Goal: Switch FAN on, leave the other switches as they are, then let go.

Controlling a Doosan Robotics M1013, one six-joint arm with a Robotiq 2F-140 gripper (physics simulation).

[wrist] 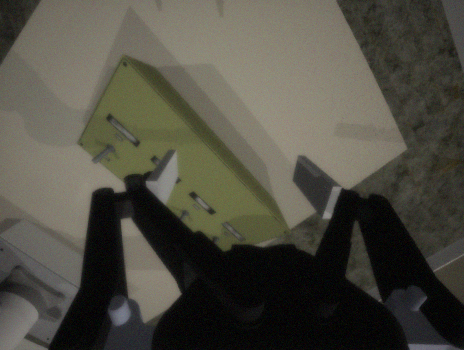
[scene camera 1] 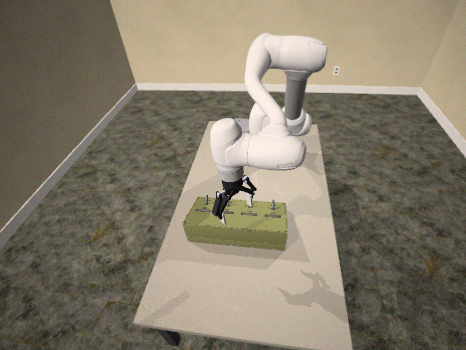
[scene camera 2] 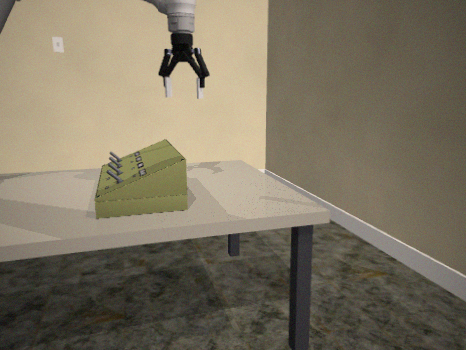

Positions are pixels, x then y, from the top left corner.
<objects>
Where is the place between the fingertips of my gripper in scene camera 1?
236, 213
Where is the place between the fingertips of my gripper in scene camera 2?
184, 97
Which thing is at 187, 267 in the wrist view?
My gripper.
</objects>
